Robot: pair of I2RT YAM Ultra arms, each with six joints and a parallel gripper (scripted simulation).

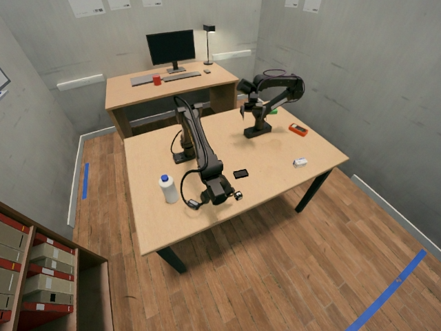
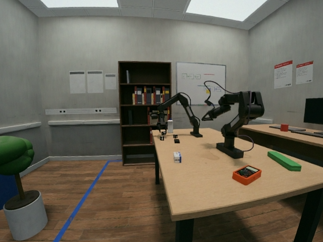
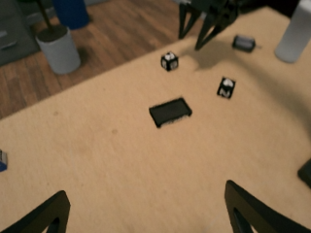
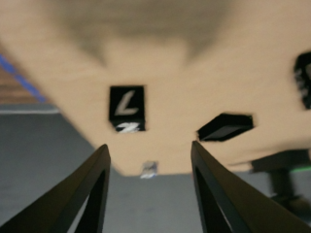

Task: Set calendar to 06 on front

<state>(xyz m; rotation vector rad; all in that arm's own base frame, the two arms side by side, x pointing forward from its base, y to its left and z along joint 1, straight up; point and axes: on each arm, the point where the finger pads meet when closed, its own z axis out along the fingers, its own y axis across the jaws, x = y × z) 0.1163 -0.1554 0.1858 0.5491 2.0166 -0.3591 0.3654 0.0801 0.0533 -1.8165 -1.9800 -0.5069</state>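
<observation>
My right gripper is now 13 cm to the right of the black calendar tray, 10 cm past it and 6 cm above it. The rest, counted from my right hand: orange meter (72 cm to the left, 25 cm behind, 5 cm below).
</observation>
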